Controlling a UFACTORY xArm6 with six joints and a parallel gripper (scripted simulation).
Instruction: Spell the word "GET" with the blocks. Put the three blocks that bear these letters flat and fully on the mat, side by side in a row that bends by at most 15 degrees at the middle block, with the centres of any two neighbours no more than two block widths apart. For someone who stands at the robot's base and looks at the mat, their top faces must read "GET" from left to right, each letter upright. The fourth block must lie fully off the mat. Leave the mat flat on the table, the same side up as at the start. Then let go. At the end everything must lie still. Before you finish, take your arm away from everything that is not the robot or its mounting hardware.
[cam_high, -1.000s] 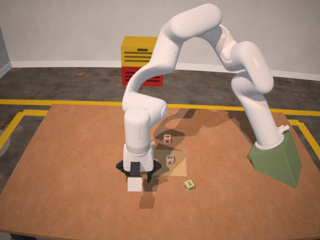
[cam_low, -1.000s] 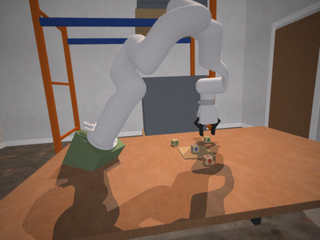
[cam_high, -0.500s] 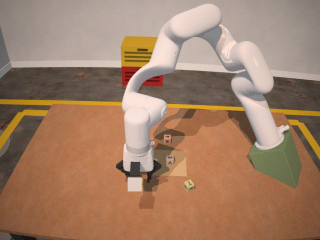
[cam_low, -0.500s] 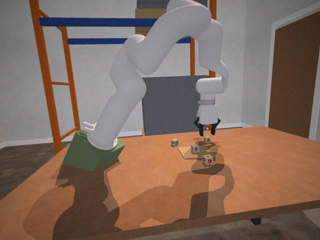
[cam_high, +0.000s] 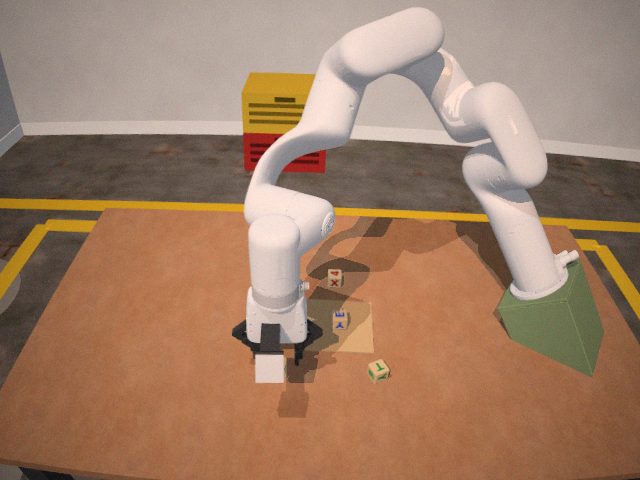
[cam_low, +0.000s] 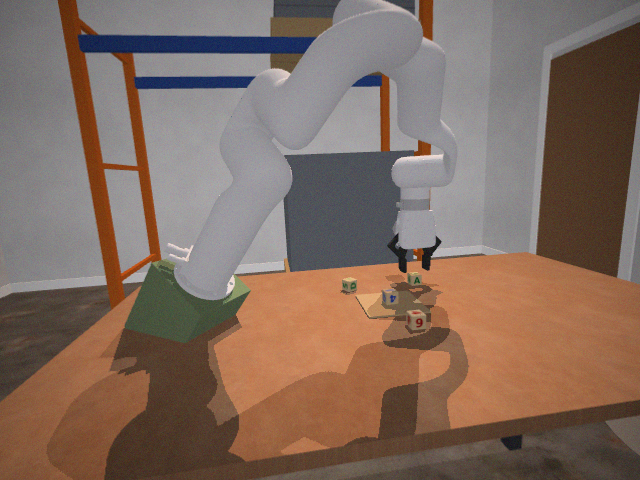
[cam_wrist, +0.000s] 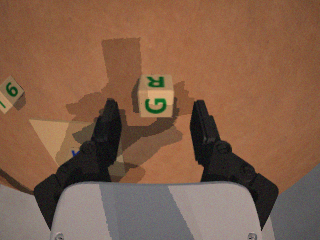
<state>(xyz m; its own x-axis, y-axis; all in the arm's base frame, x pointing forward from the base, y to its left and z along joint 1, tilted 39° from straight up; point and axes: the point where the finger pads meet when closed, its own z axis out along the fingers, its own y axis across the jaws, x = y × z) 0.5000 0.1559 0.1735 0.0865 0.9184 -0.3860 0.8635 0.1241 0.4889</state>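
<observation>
My gripper is now 40 mm above the g block. The rest, counted from my hand: tan mat: 130 mm behind, 100 mm to the right, 50 mm below; e block: 130 mm behind, 100 mm to the right, 40 mm below; t block: 180 mm behind, 30 mm to the left, 40 mm below.
</observation>
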